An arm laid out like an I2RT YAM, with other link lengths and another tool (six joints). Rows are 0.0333 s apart.
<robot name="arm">
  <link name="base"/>
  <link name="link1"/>
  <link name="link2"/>
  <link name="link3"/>
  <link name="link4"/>
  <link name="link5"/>
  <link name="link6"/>
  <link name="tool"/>
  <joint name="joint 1" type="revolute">
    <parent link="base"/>
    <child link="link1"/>
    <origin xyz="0 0 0.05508"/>
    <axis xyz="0 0 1"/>
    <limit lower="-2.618" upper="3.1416"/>
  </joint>
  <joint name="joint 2" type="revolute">
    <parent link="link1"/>
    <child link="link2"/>
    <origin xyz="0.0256 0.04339 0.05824"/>
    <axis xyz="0 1 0"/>
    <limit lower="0" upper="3.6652"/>
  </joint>
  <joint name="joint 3" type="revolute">
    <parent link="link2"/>
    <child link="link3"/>
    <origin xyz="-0.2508 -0.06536 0"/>
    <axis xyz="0 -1 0"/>
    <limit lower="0" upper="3.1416"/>
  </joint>
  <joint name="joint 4" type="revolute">
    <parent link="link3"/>
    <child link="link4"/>
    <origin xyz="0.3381 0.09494 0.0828"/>
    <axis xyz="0 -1 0"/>
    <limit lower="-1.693" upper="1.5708"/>
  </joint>
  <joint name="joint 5" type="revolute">
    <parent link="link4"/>
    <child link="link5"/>
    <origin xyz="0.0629 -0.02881 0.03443"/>
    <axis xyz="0 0 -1"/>
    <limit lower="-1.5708" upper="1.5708"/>
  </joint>
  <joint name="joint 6" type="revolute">
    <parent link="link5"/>
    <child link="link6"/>
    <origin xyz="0.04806 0 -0.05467"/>
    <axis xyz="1 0 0"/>
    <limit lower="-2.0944" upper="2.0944"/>
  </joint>
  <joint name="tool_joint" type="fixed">
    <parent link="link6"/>
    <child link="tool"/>
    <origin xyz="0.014 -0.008 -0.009" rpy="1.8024 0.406 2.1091"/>
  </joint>
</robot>
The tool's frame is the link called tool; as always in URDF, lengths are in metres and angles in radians.
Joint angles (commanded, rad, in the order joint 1, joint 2, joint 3, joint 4, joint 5, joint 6), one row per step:
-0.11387, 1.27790, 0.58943, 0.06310, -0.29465, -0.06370
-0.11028, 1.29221, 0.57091, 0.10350, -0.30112, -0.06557
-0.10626, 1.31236, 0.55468, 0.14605, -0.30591, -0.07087
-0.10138, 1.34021, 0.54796, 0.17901, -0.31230, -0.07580
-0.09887, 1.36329, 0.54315, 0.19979, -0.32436, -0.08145
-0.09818, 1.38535, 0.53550, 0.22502, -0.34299, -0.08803
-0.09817, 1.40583, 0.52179, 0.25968, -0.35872, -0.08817
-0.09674, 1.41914, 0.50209, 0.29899, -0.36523, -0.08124
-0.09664, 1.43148, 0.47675, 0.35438, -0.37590, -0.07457
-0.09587, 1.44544, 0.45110, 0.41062, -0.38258, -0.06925
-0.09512, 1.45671, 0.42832, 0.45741, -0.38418, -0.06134
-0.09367, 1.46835, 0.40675, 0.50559, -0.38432, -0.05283
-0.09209, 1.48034, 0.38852, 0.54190, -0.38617, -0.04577
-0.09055, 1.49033, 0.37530, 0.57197, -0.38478, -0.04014
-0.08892, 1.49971, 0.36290, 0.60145, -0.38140, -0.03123
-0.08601, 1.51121, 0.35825, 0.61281, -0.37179, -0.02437
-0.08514, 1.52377, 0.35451, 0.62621, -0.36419, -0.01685
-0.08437, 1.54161, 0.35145, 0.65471, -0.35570, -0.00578
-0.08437, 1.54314, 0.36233, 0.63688, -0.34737, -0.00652
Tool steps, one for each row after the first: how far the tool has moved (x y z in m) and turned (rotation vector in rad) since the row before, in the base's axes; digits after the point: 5 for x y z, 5 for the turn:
-0.00099, 0.00177, -0.00851, 0.00139, -0.00833, 0.00989
-0.00064, 0.00174, -0.00919, -0.00220, -0.00756, 0.01085
0.00042, 0.00203, -0.00873, -0.00016, 0.00013, 0.01281
-0.00028, 0.00161, -0.00743, 0.00312, 0.00506, 0.01545
-0.00084, 0.00142, -0.00770, 0.00601, 0.00174, 0.01945
-0.00194, 0.00116, -0.00858, 0.00900, -0.00141, 0.01285
-0.00325, 0.00127, -0.00800, 0.00864, -0.00471, 0.00295
-0.00377, 0.00111, -0.00806, 0.00968, -0.01630, 0.00529
-0.00430, 0.00113, -0.00830, 0.00638, -0.01534, 0.00356
-0.00435, 0.00083, -0.00707, 0.00606, -0.01041, -0.00191
-0.00416, 0.00095, -0.00641, 0.00560, -0.01236, -0.00265
-0.00436, 0.00109, -0.00623, 0.00619, -0.00403, -0.00028
-0.00309, 0.00074, -0.00446, 0.00329, -0.00506, -0.00236
-0.00291, 0.00065, -0.00399, 0.00494, -0.00483, -0.00551
-0.00202, 0.00057, -0.00383, 0.00119, 0.00724, -0.00861
-0.00164, 0.00001, -0.00363, 0.00257, 0.00541, -0.00926
-0.00076, -0.00012, -0.00355, 0.00420, -0.00407, -0.01184
0.00232, -0.00071, 0.00109, -0.00417, 0.00861, -0.00679

